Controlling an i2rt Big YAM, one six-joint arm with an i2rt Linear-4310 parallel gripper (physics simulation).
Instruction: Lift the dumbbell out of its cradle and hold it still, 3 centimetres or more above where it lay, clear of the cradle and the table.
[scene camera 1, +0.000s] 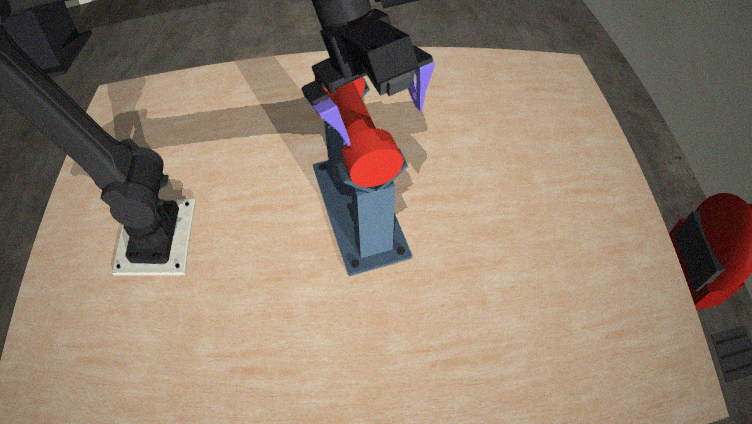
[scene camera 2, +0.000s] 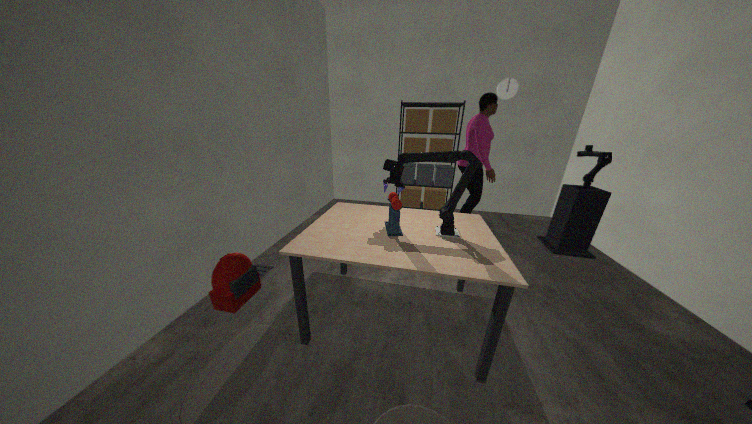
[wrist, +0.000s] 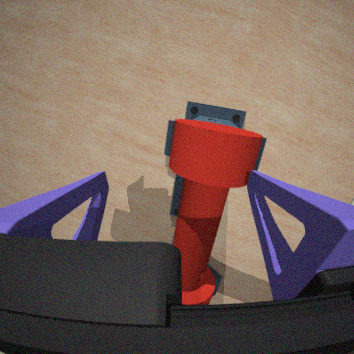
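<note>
The red dumbbell lies along the top of the blue-grey cradle, with its bar between two round heads. The cradle stands upright on the table. My gripper is open, with its purple fingers spread wide and nothing between them. In scene camera 2 it hangs above the dumbbell. In the wrist view the right fingertip shows close beside the near head's edge, and the left one is well out to the side. The far head is partly hidden by the gripper body.
My arm's base stands on a white plate on the wooden table, beside the cradle. A red object is off the table's edge. A shelf rack, a person and a black pedestal are farther away.
</note>
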